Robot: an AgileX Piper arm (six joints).
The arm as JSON. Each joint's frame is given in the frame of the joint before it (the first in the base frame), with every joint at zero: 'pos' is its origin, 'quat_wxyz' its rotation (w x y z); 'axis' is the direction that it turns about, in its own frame. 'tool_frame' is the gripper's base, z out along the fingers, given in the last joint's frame.
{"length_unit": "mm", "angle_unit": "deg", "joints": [
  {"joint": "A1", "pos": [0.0, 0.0, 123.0], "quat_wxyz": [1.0, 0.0, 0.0, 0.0], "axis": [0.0, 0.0, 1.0]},
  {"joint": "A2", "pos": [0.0, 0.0, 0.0], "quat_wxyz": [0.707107, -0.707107, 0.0, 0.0], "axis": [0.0, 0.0, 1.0]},
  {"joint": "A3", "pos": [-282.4, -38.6, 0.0], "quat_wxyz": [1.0, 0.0, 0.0, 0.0], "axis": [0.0, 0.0, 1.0]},
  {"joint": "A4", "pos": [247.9, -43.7, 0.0], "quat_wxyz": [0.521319, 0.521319, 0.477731, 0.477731], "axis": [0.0, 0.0, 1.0]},
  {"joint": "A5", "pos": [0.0, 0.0, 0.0], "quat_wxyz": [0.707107, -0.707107, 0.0, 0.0], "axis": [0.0, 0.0, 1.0]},
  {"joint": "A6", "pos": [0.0, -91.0, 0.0], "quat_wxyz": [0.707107, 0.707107, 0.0, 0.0], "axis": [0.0, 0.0, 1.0]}
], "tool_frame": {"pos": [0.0, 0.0, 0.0], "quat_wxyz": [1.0, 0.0, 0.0, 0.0]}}
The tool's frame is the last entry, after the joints.
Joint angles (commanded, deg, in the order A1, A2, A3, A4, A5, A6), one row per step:
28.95 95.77 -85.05 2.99 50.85 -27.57
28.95 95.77 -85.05 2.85 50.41 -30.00
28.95 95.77 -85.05 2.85 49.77 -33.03
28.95 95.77 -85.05 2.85 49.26 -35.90
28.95 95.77 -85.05 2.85 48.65 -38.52
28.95 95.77 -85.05 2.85 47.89 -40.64
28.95 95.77 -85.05 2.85 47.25 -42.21
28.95 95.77 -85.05 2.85 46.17 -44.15
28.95 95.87 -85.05 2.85 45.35 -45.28
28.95 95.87 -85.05 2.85 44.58 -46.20
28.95 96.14 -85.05 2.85 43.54 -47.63
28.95 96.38 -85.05 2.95 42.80 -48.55
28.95 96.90 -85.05 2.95 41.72 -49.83
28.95 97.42 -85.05 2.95 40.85 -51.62
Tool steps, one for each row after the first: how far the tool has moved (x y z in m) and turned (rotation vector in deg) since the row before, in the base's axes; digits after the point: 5 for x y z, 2 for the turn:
0.00060 0.00011 0.00038 -1.04 -1.19 2.01
0.00075 0.00038 0.00057 -1.13 -1.49 2.47
0.00059 0.00030 0.00046 -1.14 -1.33 2.33
0.00071 0.00035 0.00056 -0.99 -1.35 2.11
0.00087 0.00044 0.00071 -0.69 -1.34 1.68
0.00073 0.00036 0.00061 -0.49 -1.07 1.23
0.00122 0.00061 0.00104 -0.48 -1.58 1.48
0.00122 0.00063 0.00015 -0.25 -1.01 0.84
0.00085 0.00042 0.00077 -0.12 -0.98 0.67
0.00197 0.00102 -0.00072 -0.41 -1.16 1.04
0.00149 0.00090 -0.00082 -0.18 -0.71 0.65
0.00275 0.00145 -0.00234 -0.45 -0.94 0.91
0.00250 0.00132 -0.00258 -0.85 -0.94 1.29

